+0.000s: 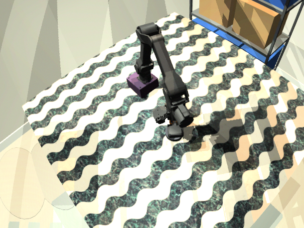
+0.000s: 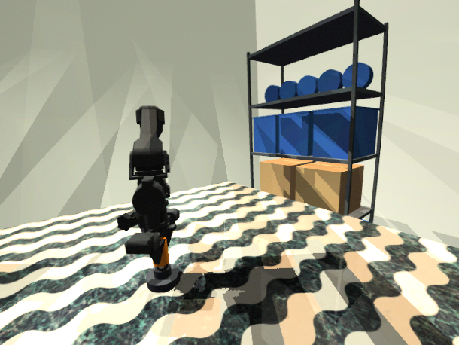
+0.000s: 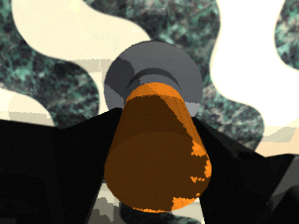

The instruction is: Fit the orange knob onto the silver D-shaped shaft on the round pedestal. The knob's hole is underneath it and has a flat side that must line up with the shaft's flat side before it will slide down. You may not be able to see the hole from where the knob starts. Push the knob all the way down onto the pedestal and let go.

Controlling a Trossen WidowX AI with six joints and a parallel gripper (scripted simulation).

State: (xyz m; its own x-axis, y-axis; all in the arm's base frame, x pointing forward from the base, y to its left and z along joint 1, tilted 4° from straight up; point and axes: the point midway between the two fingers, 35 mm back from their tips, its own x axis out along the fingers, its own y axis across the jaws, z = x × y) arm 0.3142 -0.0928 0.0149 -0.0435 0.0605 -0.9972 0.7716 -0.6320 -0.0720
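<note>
Now: the round grey pedestal 30 mm below my gripper tip. From my gripper tip the other things lie so: orange knob (30 mm above).
</note>
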